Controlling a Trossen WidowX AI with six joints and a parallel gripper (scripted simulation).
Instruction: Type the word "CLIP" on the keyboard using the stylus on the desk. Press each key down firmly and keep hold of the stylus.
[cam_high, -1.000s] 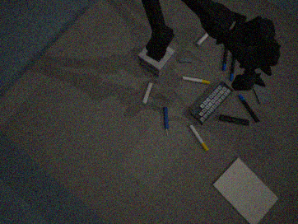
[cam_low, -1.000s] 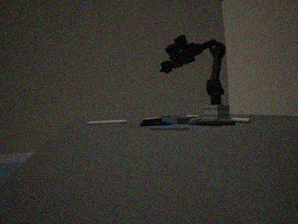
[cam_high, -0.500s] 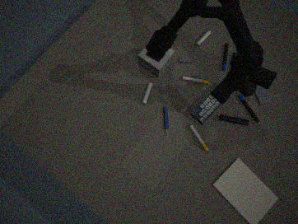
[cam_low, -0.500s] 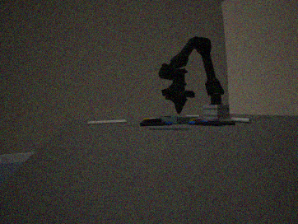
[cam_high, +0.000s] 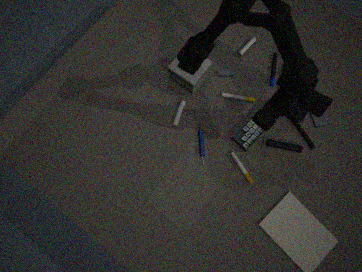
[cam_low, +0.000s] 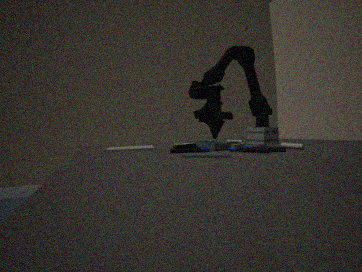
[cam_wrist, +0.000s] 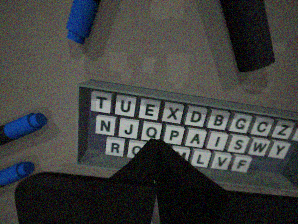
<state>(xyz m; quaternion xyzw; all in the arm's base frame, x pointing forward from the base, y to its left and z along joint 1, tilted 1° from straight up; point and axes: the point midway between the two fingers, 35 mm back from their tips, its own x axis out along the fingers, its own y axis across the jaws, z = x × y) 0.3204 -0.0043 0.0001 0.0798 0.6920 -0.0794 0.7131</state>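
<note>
My gripper tip is 230 mm to the left of the blue stylus, 130 mm past it and 30 mm above it. From my gripper tip the other things lie so: white pad: 300 mm to the right, 260 mm ahead, 40 mm below.
</note>
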